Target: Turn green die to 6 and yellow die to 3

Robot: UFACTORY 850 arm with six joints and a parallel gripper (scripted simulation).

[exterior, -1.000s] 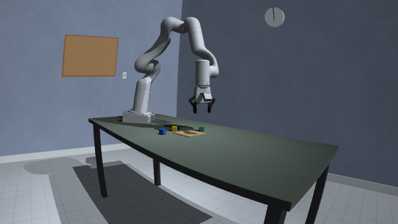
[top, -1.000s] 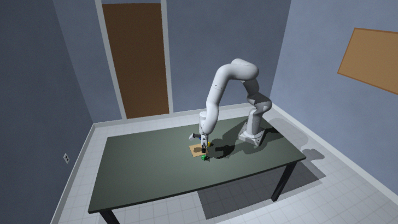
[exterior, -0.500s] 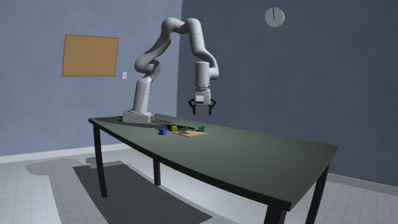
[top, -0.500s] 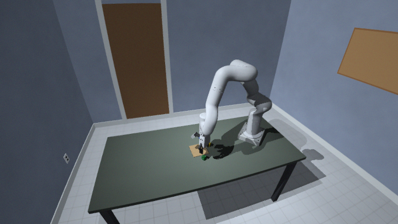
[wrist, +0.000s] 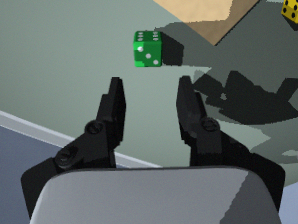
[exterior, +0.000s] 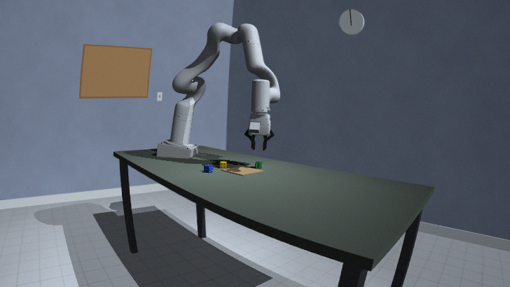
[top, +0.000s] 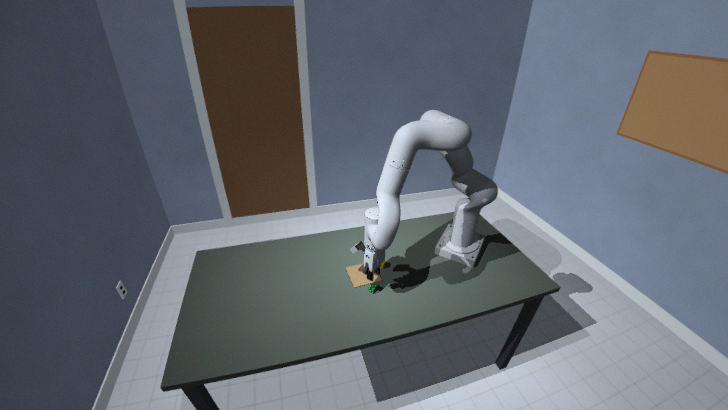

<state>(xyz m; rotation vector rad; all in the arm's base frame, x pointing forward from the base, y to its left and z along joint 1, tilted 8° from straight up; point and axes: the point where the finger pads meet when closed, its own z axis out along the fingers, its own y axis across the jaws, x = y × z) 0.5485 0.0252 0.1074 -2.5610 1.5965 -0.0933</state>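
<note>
The green die is 90 mm below my hand. From my hand the other things lie so: tan mat 110 mm to the right, 110 mm below, 10 mm behind; yellow die 120 mm to the right, 120 mm behind, 90 mm below; blue die 240 mm to the right, 100 mm behind, 90 mm below.
</note>
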